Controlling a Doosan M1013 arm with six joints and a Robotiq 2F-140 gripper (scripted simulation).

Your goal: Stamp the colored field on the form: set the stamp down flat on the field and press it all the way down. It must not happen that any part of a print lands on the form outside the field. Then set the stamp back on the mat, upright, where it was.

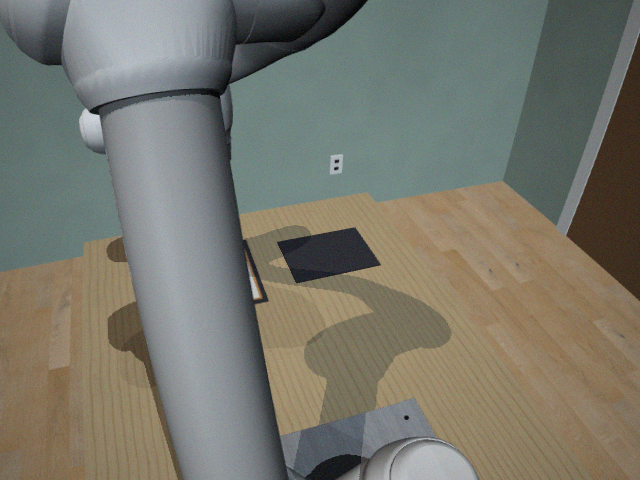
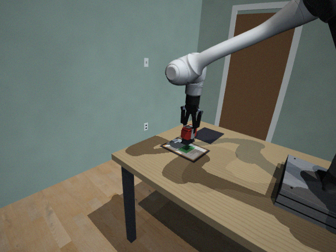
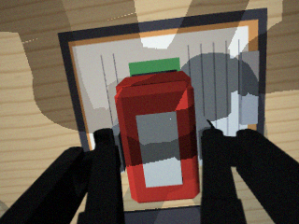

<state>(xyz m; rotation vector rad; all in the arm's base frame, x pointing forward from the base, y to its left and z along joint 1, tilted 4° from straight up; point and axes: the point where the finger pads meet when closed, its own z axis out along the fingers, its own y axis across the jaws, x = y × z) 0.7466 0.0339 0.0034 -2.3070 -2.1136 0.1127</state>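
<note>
Now: the stamp 2 cm below my hand. From my hand the other things lie so: form on clipboard 3 cm ahead, 11 cm below; then dark mat 1 cm behind, 28 cm to the right, 11 cm below.
</note>
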